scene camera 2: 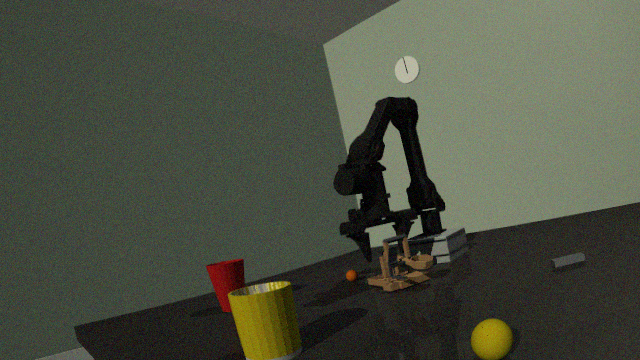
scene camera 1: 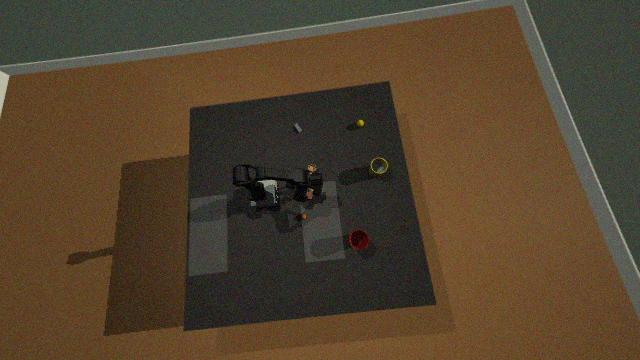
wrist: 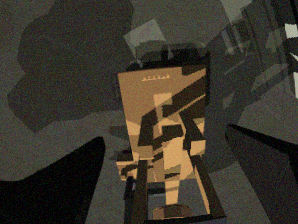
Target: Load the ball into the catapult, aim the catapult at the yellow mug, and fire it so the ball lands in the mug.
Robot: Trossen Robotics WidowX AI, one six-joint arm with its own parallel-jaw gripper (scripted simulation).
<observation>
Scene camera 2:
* my gripper: 386, 257
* wooden catapult: 391, 280
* red mug: 226, 276
</observation>
